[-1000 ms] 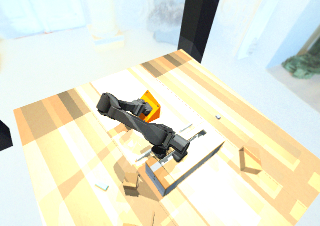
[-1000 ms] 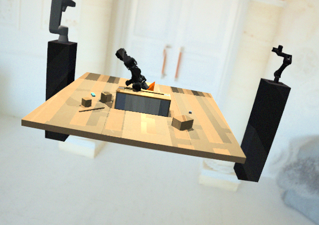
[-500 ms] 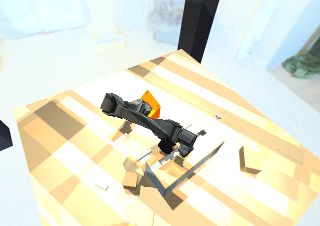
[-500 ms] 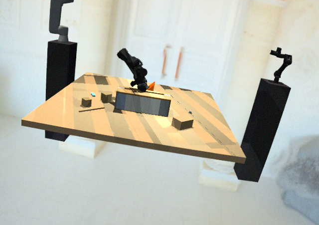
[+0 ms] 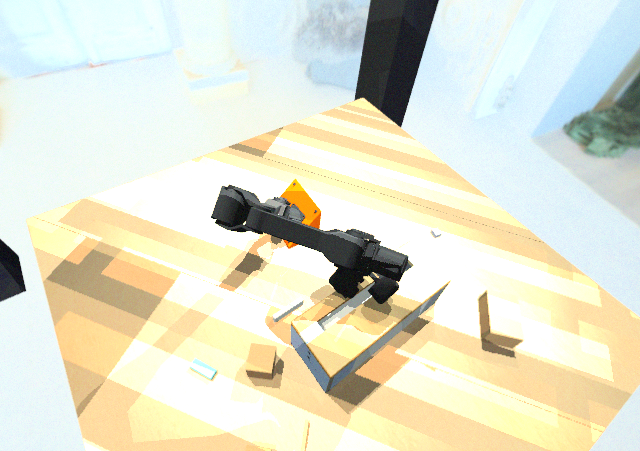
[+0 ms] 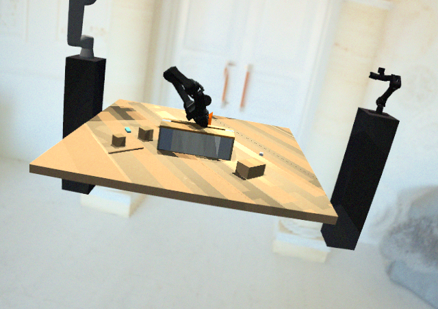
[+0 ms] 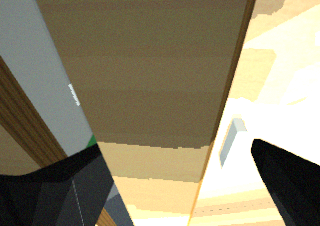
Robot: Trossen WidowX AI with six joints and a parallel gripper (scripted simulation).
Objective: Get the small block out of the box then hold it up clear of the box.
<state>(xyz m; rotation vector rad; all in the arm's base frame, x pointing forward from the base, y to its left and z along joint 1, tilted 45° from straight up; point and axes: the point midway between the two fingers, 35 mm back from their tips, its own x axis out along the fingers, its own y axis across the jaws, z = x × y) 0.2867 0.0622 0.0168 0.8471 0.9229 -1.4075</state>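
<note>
Right now my gripper tip is 5 cm short of the small green block and 2 cm to the right of it. Also, from my gripper tip: cyan piece 44 cm to the right, 8 cm below, 5 cm behind; box 5 cm to the right, 3 cm below, 3 cm ahead; small grey bit 33 cm to the left, 8 cm below, 3 cm behind.
</note>
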